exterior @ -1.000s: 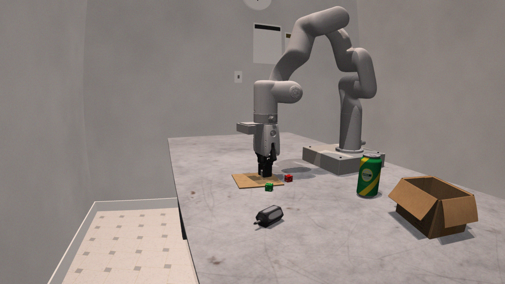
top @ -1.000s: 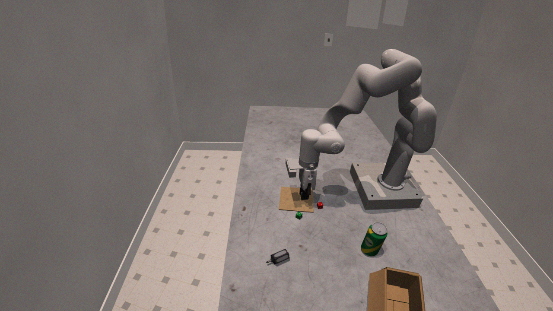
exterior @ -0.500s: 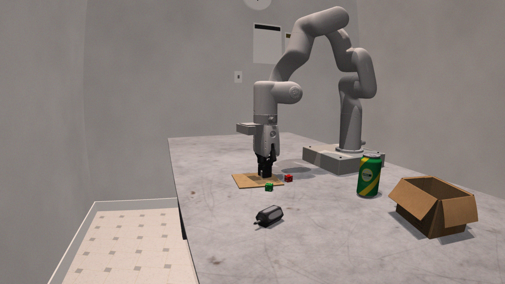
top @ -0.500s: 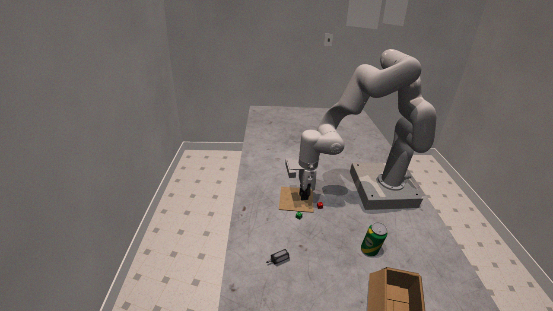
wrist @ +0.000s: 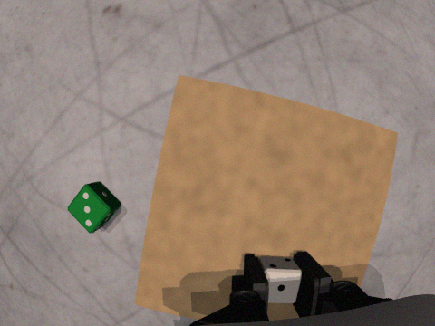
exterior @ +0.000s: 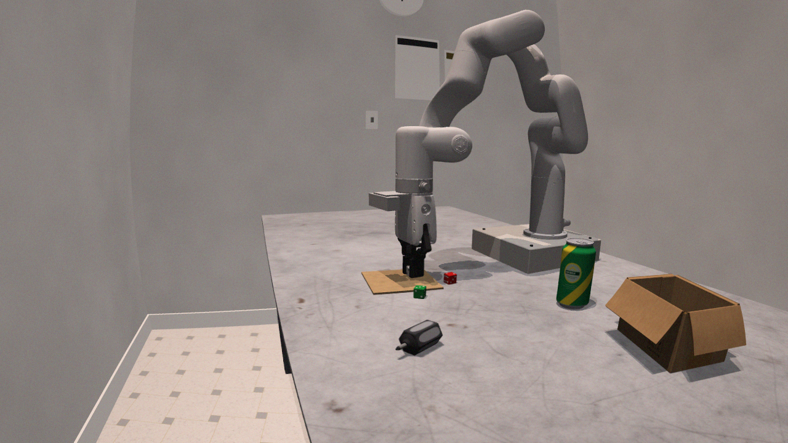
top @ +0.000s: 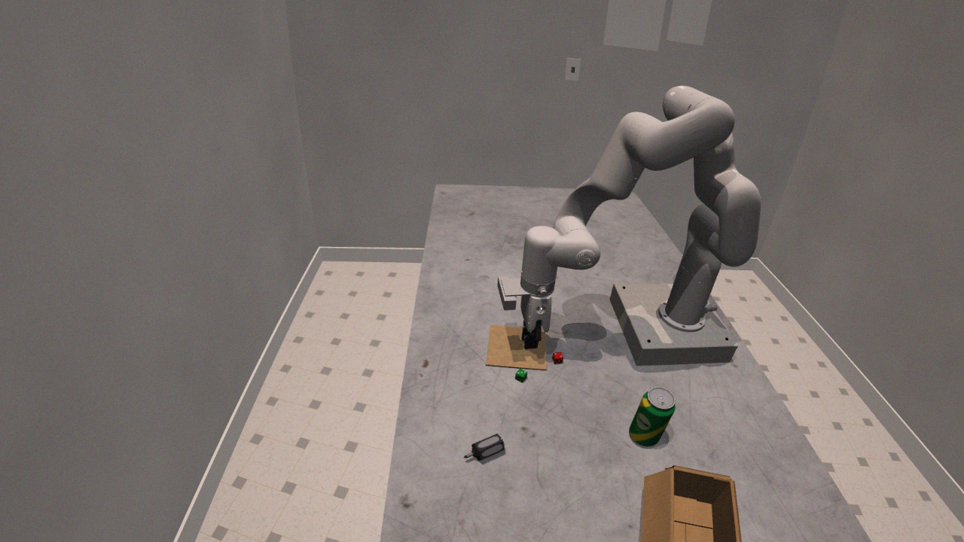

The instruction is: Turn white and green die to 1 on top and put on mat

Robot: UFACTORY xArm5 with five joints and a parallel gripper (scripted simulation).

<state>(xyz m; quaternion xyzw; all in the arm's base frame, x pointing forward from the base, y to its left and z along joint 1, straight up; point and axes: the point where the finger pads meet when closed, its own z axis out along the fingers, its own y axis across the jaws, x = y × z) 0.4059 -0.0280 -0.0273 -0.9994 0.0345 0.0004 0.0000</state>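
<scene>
The white die is 10 mm below my hand. Also, from my hand: tan mat (30 mm below, 30 mm ahead); green die (100 mm to the left, 50 mm ahead, 20 mm below); red die (60 mm to the left, 50 mm behind, 20 mm below).
</scene>
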